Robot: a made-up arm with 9 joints.
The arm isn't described. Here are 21 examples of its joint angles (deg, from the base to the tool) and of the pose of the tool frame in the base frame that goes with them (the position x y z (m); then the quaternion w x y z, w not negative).
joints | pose
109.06 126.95 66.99 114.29 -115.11 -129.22 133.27 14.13 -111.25 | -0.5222 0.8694 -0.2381 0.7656 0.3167 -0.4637 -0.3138
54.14 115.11 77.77 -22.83 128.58 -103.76 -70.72 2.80 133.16 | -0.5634 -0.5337 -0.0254 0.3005 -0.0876 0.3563 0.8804
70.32 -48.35 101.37 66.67 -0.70 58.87 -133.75 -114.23 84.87 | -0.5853 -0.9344 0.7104 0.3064 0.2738 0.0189 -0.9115
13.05 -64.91 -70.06 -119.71 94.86 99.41 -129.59 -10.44 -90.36 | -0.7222 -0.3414 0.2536 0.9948 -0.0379 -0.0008 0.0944
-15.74 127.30 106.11 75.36 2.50 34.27 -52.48 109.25 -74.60 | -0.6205 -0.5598 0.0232 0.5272 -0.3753 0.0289 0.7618
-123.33 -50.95 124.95 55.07 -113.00 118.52 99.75 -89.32 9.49 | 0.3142 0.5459 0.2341 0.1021 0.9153 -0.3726 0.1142
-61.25 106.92 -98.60 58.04 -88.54 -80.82 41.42 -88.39 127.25 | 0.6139 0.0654 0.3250 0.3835 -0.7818 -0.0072 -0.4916
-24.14 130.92 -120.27 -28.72 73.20 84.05 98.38 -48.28 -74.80 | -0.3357 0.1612 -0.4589 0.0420 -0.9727 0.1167 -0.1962
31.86 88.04 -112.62 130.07 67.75 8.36 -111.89 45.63 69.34 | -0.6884 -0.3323 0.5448 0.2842 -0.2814 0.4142 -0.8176
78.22 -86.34 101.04 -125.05 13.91 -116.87 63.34 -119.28 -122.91 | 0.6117 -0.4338 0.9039 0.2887 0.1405 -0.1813 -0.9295
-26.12 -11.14 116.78 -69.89 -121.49 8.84 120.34 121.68 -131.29 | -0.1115 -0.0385 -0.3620 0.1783 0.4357 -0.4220 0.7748
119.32 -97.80 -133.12 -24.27 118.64 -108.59 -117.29 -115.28 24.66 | -0.1571 -0.0311 -0.5955 0.2137 0.7173 -0.0442 -0.6618
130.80 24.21 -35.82 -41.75 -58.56 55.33 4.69 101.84 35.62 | -0.1448 -0.0201 0.4718 0.1349 -0.2925 0.1116 -0.9401
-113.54 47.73 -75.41 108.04 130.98 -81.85 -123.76 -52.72 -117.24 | 0.0326 0.6220 1.2055 0.3809 0.4976 -0.2929 -0.7222
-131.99 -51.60 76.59 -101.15 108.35 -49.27 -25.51 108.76 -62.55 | -0.3078 0.4077 0.3248 0.8659 -0.0364 -0.4983 -0.0240
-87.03 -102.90 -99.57 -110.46 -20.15 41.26 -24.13 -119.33 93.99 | 0.3487 -0.0224 0.1778 0.7975 0.0266 0.3523 -0.4891
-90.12 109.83 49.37 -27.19 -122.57 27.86 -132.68 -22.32 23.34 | -0.2061 -0.5106 -0.0969 0.1608 -0.2877 0.8951 -0.3003
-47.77 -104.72 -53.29 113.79 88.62 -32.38 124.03 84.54 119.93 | -0.9788 -0.4484 -0.0867 0.3492 0.4155 -0.5907 0.5971
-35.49 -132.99 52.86 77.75 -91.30 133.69 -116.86 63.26 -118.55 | -0.7312 -0.3053 -0.3237 0.0681 -0.7307 0.5455 -0.4048
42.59 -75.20 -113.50 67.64 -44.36 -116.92 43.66 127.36 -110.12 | 0.3731 -0.2466 -0.2320 0.3885 -0.2188 -0.8571 -0.2579
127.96 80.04 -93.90 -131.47 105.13 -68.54 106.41 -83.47 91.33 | -0.0107 0.4938 0.3583 0.0314 -0.5878 -0.6852 -0.4290
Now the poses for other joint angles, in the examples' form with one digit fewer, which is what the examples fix.
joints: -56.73 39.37 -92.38 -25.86 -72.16 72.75 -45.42 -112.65 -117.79
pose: -0.633 -0.203 0.377 0.241 0.930 -0.149 -0.233
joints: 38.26 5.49 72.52 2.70 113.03 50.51 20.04 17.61 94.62
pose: 0.021 0.582 0.395 0.578 0.315 0.744 0.114
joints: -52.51 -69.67 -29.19 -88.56 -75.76 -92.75 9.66 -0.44 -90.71
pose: -0.292 0.042 0.334 0.871 -0.216 -0.337 -0.285
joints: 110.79 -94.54 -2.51 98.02 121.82 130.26 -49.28 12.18 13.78
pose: 0.235 0.479 0.290 0.443 0.874 -0.111 0.165
